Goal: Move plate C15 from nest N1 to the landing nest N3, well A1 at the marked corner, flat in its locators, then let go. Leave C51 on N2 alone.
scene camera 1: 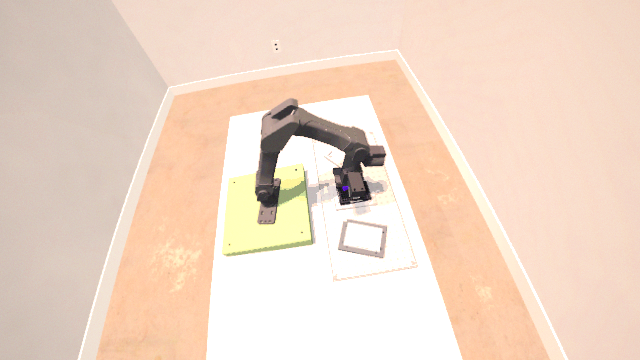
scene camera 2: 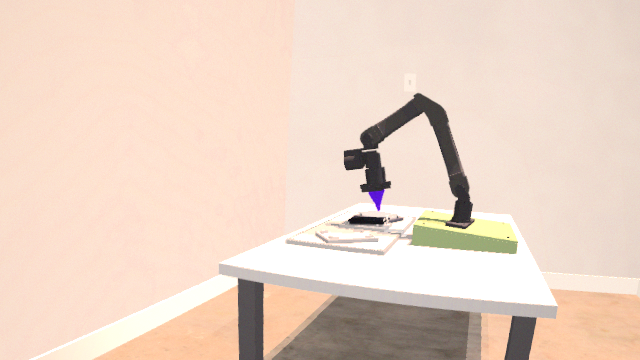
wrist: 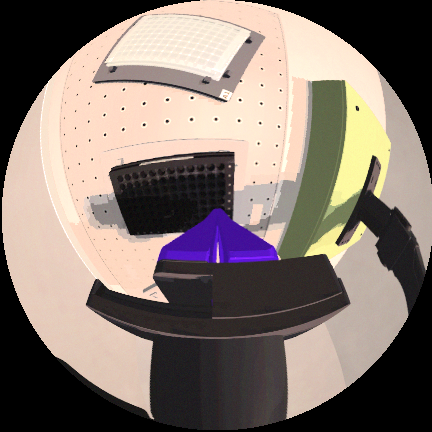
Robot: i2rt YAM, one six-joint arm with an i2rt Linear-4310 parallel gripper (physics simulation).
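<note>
A black well plate lies on the pale middle nest. A white well plate lies on the grey nest, which has an A1 label at one corner. No plate numbers or nest numbers are legible, so I cannot tell which plate is C15 or C51. My gripper is shut, its purple fingertips together with nothing between them. It points down above the black plate, apart from it in scene camera 2. The arm hides part of that plate in scene camera 1.
Another pale nest shows partly behind the arm on the perforated board. The arm's base stands on a yellow-green block beside the board. All stand on a white table.
</note>
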